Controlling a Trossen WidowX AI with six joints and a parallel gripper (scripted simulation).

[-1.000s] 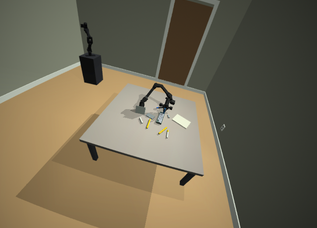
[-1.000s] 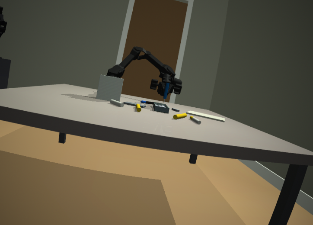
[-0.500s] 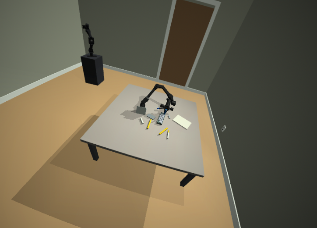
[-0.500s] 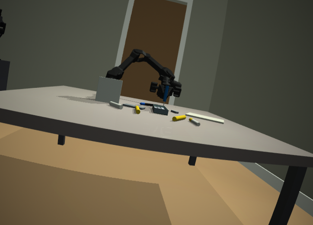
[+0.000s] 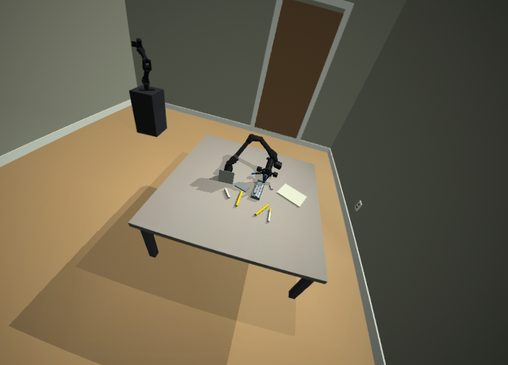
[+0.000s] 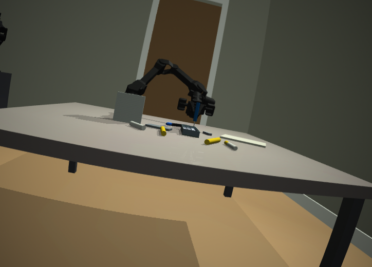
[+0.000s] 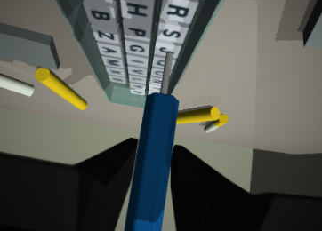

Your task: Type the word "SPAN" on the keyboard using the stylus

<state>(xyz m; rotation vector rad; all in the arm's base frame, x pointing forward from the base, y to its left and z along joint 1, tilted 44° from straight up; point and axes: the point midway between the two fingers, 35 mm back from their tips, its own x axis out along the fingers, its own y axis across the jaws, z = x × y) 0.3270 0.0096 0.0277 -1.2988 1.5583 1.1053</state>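
Now: the flat grey slab 17 cm behind my gripper tip, 5 cm to the right of it and 8 cm below it. The rest, counted from my gripper tip: blue pen (7 cm behind, 17 cm to the left, 8 cm below); cream pad (27 cm ahead, 1 cm to the right, 8 cm below); blue stylus (1 cm below).
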